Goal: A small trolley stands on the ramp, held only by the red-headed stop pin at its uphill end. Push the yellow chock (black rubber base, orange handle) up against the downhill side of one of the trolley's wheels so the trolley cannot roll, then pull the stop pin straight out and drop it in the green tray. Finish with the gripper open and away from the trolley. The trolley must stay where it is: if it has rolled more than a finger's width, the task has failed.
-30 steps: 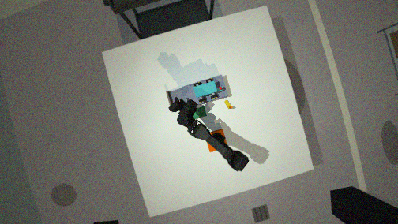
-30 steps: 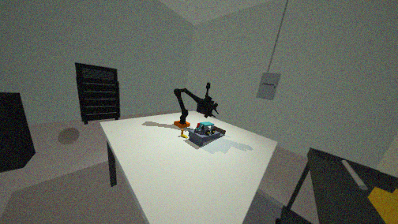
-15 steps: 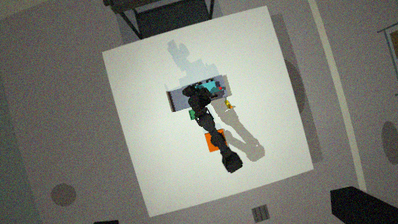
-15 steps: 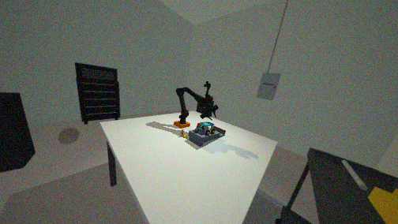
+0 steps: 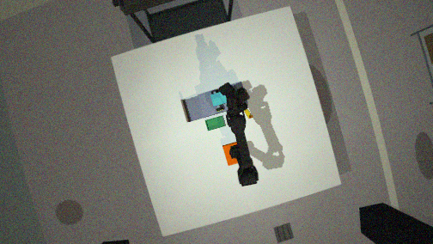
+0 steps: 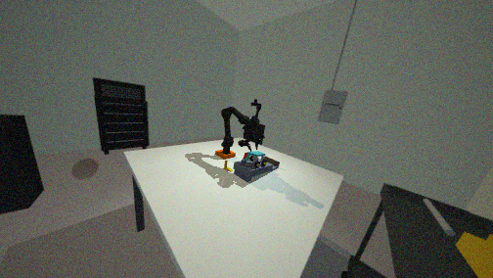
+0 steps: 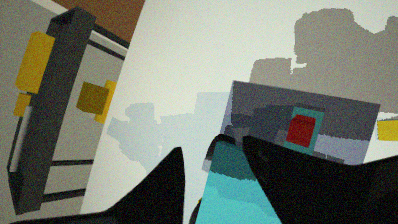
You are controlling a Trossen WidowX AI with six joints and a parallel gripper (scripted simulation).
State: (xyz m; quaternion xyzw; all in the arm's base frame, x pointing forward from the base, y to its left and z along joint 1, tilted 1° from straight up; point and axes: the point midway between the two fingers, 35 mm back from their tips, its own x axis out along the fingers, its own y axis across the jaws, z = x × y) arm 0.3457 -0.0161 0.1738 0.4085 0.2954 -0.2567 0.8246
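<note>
The red-headed stop pin is 40 mm behind my gripper tip, 40 mm to the right of it and 60 mm below it. Also, from my gripper tip: yellow chock (150 mm behind, 100 mm to the right, 170 mm below); grey ramp (30 mm behind, 60 mm to the left, 150 mm below); teal trolley (30 mm behind, 60 mm to the left, 80 mm below).
</note>
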